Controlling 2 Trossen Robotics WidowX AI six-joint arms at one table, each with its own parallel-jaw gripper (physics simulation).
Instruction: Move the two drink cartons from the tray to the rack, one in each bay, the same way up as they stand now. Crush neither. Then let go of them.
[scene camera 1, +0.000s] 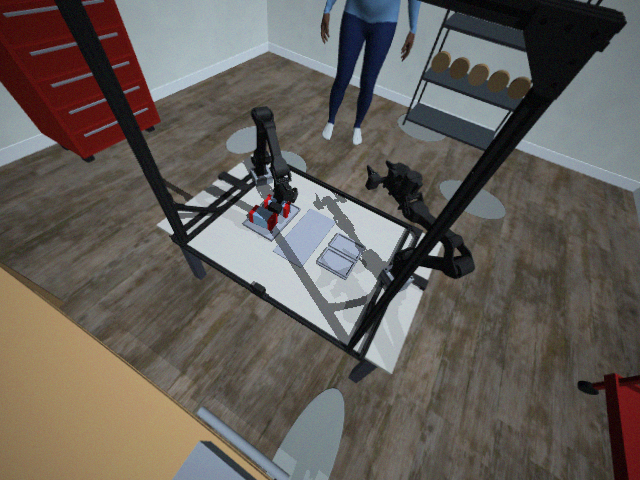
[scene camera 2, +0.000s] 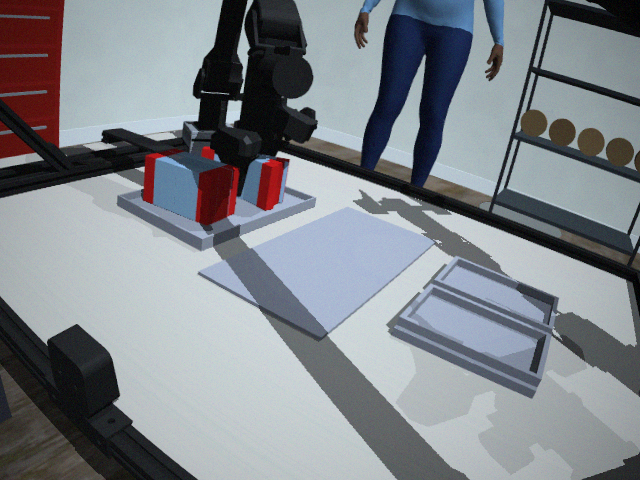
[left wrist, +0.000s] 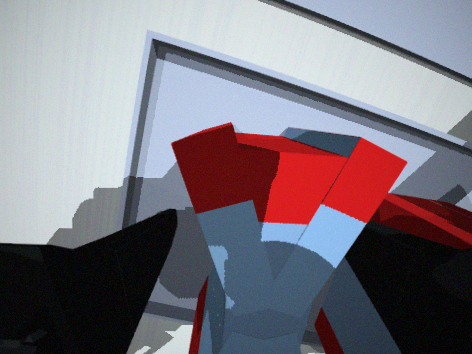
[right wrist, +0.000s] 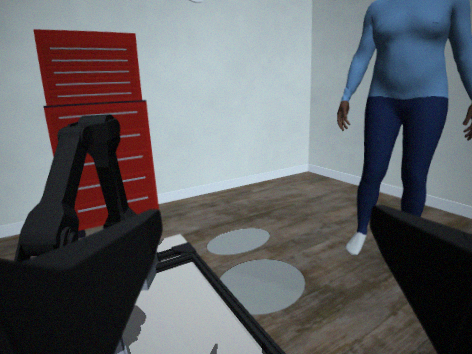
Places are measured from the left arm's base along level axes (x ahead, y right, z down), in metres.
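Pixels of known places: left gripper, fingertip midpoint: (scene camera 2: 249, 188); right gripper, fingertip midpoint: (scene camera 1: 376, 163) (right wrist: 265, 218); left arm's base at its link origin: (scene camera 1: 260, 171) (scene camera 2: 211, 126).
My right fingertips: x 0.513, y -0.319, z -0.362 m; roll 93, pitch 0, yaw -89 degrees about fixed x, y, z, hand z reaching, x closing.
For each thing: its middle in the pictures, then the offset to it from my right fingertips.
- tray at the middle of its body: (left wrist: 317, 239) (scene camera 2: 221, 200) (scene camera 1: 272, 216) dx -0.221, dy +0.365, dz +0.410 m
- nearer carton at the middle of its body: (left wrist: 413, 308) (scene camera 2: 189, 184) (scene camera 1: 263, 217) dx -0.203, dy +0.420, dz +0.378 m
- farther carton at the middle of its body: (left wrist: 254, 259) (scene camera 2: 243, 174) (scene camera 1: 277, 206) dx -0.249, dy +0.326, dz +0.378 m
- two-bay rack at the middle of its body: (scene camera 2: 488, 313) (scene camera 1: 342, 254) dx +0.126, dy +0.147, dz +0.408 m
Two blue-and-red cartons stand in the tray (scene camera 1: 255, 230) (scene camera 2: 160, 222) (left wrist: 250, 75). The nearer carton (scene camera 1: 263, 218) (scene camera 2: 175, 186) (left wrist: 430, 215) shows partly at the right edge of the left wrist view. My left gripper (scene camera 1: 283, 203) (scene camera 2: 258, 173) (left wrist: 253, 216) is down at the farther carton (scene camera 1: 286, 209) (scene camera 2: 268, 186) (left wrist: 295, 185), open, its fingers on either side. That carton's sides draw inward to a narrow waist. The two-bay rack (scene camera 1: 342, 253) (scene camera 2: 465, 357) holds no carton. My right gripper (scene camera 1: 379, 174) (right wrist: 265, 218) is open and empty, raised beyond the table's far edge.
A thin flat plate (scene camera 1: 307, 235) (scene camera 2: 330, 258) lies between the tray and the rack. Black frame rails edge the table, and frame posts rise at its ends. A person (scene camera 1: 364, 56) (scene camera 2: 423, 77) (right wrist: 407, 100) stands beyond the far edge.
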